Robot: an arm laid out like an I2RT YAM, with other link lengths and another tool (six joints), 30 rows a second.
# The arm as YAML. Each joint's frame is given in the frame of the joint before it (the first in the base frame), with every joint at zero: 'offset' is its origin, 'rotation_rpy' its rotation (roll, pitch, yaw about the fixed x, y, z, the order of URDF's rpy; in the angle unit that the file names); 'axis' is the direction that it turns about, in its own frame. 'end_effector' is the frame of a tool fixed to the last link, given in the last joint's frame.
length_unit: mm
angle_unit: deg
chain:
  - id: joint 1
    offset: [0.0, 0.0, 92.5]
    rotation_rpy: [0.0, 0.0, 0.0]
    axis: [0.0, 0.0, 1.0]
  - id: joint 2
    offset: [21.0, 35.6, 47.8]
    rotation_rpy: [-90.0, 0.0, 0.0]
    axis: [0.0, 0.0, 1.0]
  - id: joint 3
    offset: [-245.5, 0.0, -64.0]
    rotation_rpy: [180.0, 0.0, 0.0]
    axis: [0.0, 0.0, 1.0]
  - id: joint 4
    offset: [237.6, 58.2, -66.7]
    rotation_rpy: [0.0, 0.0, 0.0]
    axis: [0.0, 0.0, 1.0]
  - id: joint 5
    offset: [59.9, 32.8, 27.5]
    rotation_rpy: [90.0, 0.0, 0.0]
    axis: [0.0, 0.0, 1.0]
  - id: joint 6
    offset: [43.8, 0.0, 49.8]
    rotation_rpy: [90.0, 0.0, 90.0]
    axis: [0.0, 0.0, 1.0]
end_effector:
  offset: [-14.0, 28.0, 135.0]
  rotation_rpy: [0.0, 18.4, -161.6]
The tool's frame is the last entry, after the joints.
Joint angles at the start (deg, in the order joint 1, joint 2, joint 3, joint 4, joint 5, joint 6):
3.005, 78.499, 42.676, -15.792, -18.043, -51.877
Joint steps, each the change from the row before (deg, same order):
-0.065, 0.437, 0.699, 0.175, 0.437, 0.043
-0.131, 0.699, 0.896, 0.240, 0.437, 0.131
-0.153, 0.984, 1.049, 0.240, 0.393, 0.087
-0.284, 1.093, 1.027, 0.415, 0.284, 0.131
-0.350, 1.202, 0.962, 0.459, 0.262, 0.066
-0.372, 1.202, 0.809, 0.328, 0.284, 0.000
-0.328, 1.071, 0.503, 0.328, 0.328, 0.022
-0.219, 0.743, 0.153, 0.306, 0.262, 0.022
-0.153, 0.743, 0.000, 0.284, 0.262, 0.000
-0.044, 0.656, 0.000, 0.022, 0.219, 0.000
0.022, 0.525, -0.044, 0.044, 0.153, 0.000
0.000, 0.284, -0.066, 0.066, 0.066, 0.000
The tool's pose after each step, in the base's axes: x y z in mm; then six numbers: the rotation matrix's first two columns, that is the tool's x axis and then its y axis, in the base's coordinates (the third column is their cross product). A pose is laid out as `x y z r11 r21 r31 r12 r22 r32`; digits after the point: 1 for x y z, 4 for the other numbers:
309.6 68.1 79.4 -0.7789 0.6202 0.0933 0.5180 0.5525 0.6530
314.8 66.4 81.4 -0.7741 0.6274 0.0851 0.5182 0.5507 0.6544
320.5 64.6 82.7 -0.7694 0.6340 0.0785 0.5194 0.5491 0.6548
326.8 62.5 83.7 -0.7635 0.6417 0.0729 0.5211 0.5455 0.6565
332.8 59.9 83.8 -0.7574 0.6494 0.0685 0.5241 0.5420 0.6569
337.6 57.0 82.5 -0.7510 0.6569 0.0667 0.5300 0.5394 0.6543
340.8 54.2 80.1 -0.7443 0.6645 0.0670 0.5380 0.5370 0.6498
342.3 52.1 77.3 -0.7393 0.6699 0.0685 0.5450 0.5354 0.6452
342.7 50.4 73.6 -0.7350 0.6743 0.0719 0.5530 0.5347 0.6389
342.1 49.4 69.8 -0.7320 0.6768 0.0778 0.5617 0.5350 0.6311
341.4 49.1 66.6 -0.7304 0.6779 0.0830 0.5681 0.5357 0.6247
341.0 48.9 64.8 -0.7295 0.6785 0.0859 0.5716 0.5359 0.6214

